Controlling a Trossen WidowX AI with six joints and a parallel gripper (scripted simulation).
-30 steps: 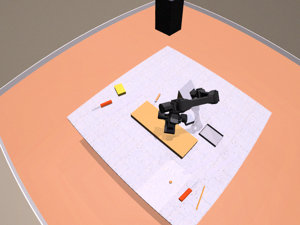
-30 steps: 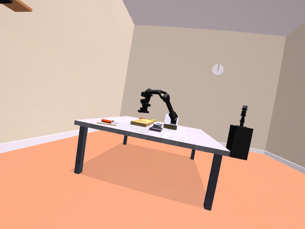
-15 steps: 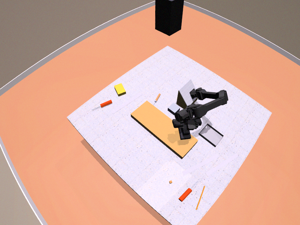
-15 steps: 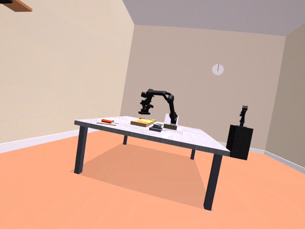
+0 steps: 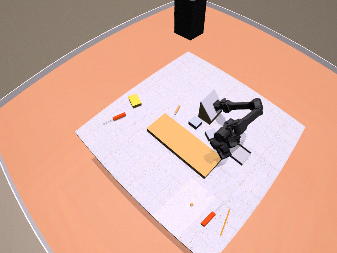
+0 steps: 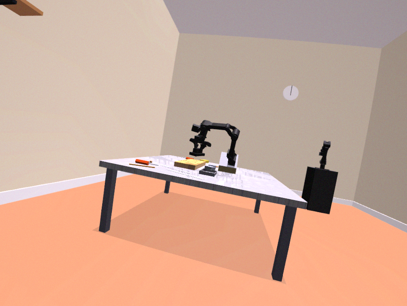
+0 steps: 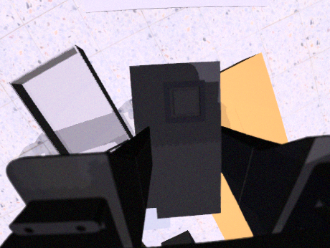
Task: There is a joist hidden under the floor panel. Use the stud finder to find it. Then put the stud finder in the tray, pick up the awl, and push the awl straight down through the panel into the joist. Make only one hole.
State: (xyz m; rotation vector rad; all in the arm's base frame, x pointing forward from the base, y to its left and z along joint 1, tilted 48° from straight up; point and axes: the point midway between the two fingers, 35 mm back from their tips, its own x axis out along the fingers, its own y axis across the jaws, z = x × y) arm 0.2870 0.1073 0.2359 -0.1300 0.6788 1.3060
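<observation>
Right now my gripper tip is 13 cm past the grey tray, 13 cm above it and 6 cm to the right of it. Also, from my gripper tip: stud finder 2 cm above, 1 cm to the left; tiny orange cube 35 cm ahead, 14 cm below, 7 cm to the left; pencil 30 cm to the left, 30 cm ahead, 14 cm below.
</observation>
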